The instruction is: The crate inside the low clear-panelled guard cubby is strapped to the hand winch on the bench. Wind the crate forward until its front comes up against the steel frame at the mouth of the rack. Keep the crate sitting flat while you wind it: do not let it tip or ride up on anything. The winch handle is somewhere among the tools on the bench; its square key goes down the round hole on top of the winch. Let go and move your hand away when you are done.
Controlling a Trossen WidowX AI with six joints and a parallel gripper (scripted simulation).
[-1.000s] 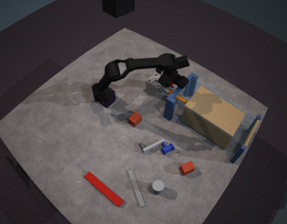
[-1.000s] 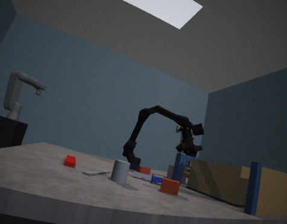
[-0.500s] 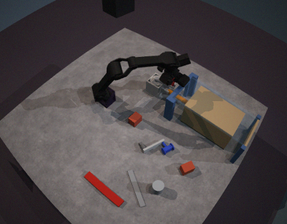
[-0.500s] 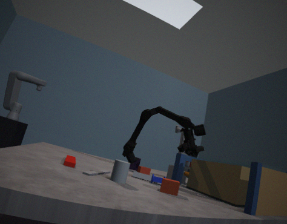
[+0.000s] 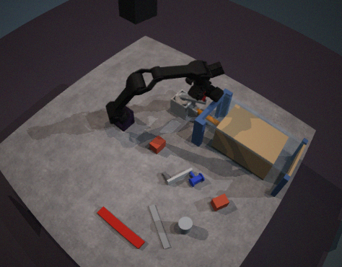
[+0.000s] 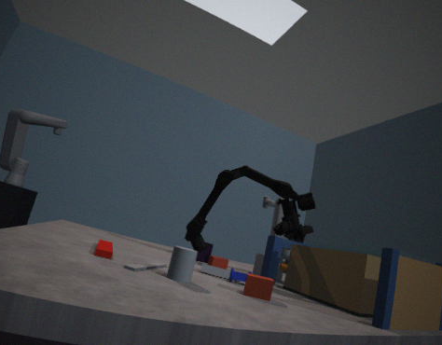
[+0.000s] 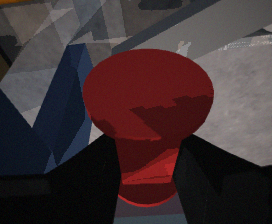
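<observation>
Now: gripper tip 3 cm past the winch handle with red knob, 4 cm to the left of it and 3 cm above it. Round my gripper tip: blue t-shaped piece 23 cm ahead, 32 cm to the right, 12 cm below; then grey strip 29 cm ahead, 58 cm to the right, 13 cm below; then grey winch 10 cm behind, 8 cm to the right, 10 cm below.
</observation>
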